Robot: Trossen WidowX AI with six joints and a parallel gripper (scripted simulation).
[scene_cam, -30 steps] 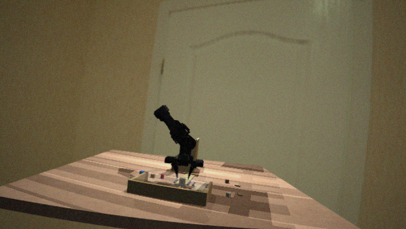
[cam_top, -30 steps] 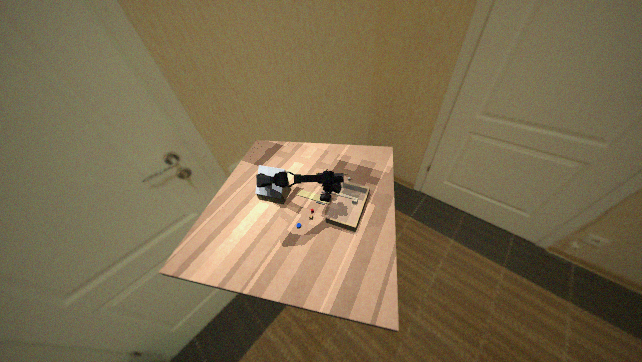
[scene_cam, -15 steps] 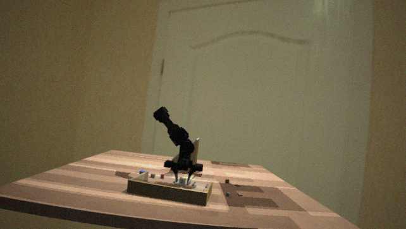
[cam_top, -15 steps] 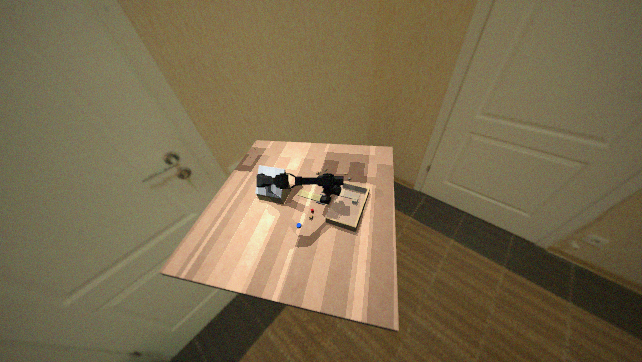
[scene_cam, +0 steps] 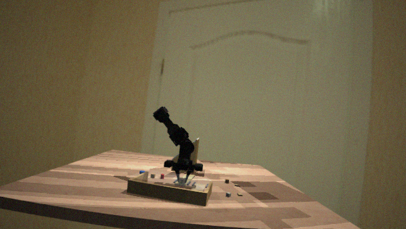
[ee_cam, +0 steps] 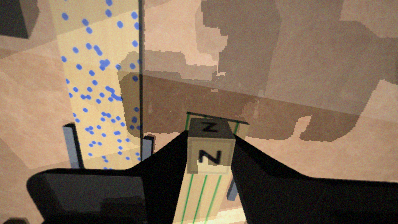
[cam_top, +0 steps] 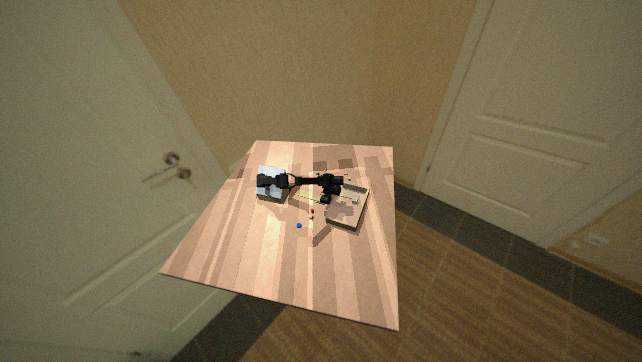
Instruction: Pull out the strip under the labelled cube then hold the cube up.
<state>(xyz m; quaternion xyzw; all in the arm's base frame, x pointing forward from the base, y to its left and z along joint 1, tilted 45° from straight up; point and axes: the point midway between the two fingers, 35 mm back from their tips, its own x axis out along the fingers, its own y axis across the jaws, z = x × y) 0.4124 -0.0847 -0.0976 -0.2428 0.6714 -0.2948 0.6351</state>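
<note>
Right now my gripper tip is 90 mm past the red cylinder and 110 mm to the left of it. The rest, counted from my gripper tip: blue block: 150 mm behind, 230 mm to the right, 10 mm below.
</note>
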